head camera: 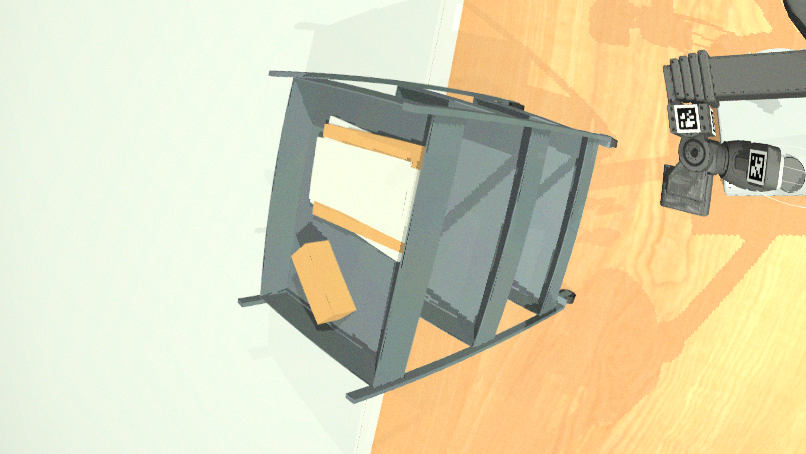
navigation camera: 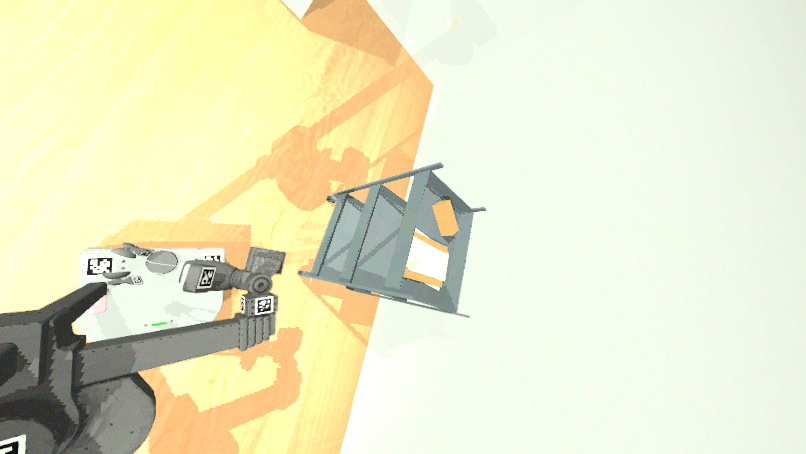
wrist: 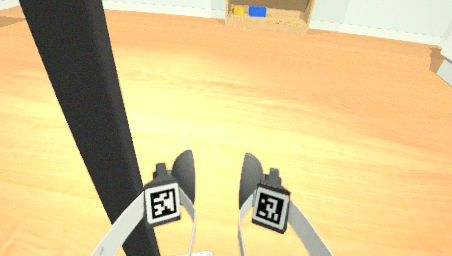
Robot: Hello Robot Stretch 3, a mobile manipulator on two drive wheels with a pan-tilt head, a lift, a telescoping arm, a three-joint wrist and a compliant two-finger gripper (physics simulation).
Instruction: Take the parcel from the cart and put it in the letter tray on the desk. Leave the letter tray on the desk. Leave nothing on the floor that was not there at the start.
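Seen in the pictures: gripper, fingertip midpoint: (navigation camera: pixel 108 261) (wrist: pixel 217 170); robot's base, origin of the base link: (head camera: pixel 787 173) (navigation camera: pixel 162 261).
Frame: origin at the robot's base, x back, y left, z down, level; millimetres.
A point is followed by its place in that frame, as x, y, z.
Observation:
The parcel, a small orange-brown box (head camera: pixel 324 281) {-155, -776, -705} (navigation camera: pixel 446 218) {-157, -775, -712}, lies in the top tray of the grey three-shelf cart (head camera: pixel 414 253) {-100, -569, -708} (navigation camera: pixel 410 219) {-141, -585, -700}, near one end. My gripper (navigation camera: pixel 120 263) {-25, 81, -480} (wrist: pixel 217 170) {-25, 81, -480} is open, with its two fingertips apart and bare floor showing between them in the wrist view. In the navigation camera view it hangs over my white base, pointing away from the cart. In the head camera view the fingers are cut off at the right edge. The letter tray and the desk do not show in these views.
A white stack with orange-brown strips (head camera: pixel 360 191) {-12, -701, -679} (navigation camera: pixel 427 256) {-14, -697, -679} lies beside the parcel in the top tray. The cart stands by a pale wall (head camera: pixel 124 225) {-38, -1168, -973}. In the wrist view, a dark post (wrist: pixel 85 90) rises at left, and a wooden shelf (wrist: pixel 265 24) {-881, 2215, -56} holds yellow and blue items.

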